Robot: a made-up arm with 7 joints.
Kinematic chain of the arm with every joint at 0, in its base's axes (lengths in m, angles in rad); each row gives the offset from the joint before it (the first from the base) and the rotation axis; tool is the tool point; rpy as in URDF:
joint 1: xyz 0 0 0.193 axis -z
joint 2: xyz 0 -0.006 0.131 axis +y
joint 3: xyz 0 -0.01 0.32 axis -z
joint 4: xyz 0 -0.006 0.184 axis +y
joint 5: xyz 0 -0.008 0.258 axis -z
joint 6: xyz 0 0 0.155 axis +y
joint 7: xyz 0 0 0.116 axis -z
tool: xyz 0 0 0 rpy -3.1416 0 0
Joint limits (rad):
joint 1: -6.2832..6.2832
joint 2: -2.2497..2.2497
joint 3: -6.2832..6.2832
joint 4: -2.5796..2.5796
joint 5: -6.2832..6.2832
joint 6: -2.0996..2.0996
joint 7: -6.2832..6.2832
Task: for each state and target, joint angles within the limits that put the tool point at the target. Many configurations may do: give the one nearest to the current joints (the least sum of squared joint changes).
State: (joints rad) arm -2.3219 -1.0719 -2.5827 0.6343 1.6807 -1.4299 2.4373
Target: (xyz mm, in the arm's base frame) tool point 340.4 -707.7 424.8
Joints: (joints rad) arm -2.1773 -0.9802 -2.4921 1.0132 1.7869 -1.5899 2.4373
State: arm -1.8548 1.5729 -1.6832 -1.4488 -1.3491 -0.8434 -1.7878
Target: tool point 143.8 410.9 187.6
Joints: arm -2.2370 1.4251 -1.7431 -2.1588 -1.2064 -1.0183 -1.7878
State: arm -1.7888 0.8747 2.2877 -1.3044 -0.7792 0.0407 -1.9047
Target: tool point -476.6 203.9 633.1
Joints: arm -1.7666 0.1510 2.1143 -1.8525 -0.7732 -0.0941 -1.9047
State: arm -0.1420 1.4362 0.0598 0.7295 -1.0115 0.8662 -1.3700
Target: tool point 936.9 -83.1 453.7
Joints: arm 0.0927 1.1131 0.1292 0.5485 -1.0248 0.8191 -1.3700
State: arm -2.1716 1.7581 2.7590 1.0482 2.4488 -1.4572 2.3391
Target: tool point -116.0 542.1 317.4
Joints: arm -2.2793 2.2497 2.5898 1.6443 2.5046 -1.7329 2.3391
